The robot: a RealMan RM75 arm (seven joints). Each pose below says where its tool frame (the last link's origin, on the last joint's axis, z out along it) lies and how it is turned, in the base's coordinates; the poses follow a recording.
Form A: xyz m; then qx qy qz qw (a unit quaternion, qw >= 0).
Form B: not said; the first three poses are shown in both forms.
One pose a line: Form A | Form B
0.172, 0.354, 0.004, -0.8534, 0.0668, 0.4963, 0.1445 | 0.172, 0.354, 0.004, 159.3, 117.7, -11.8
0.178, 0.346, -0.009, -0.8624, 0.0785, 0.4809, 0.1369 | 0.178, 0.346, -0.009, 158.9, 120.0, -10.7
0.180, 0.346, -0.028, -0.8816, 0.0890, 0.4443, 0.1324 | 0.180, 0.346, -0.028, 157.6, 124.8, -10.8
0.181, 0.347, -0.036, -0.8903, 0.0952, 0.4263, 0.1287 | 0.181, 0.347, -0.036, 157.1, 127.1, -10.7
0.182, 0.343, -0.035, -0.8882, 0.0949, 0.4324, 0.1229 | 0.182, 0.343, -0.035, 158.0, 126.6, -9.8
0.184, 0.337, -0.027, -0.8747, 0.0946, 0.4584, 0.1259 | 0.184, 0.337, -0.027, 158.5, 123.2, -9.2
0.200, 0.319, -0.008, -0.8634, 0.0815, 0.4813, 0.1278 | 0.200, 0.319, -0.008, 159.7, 120.3, -9.5
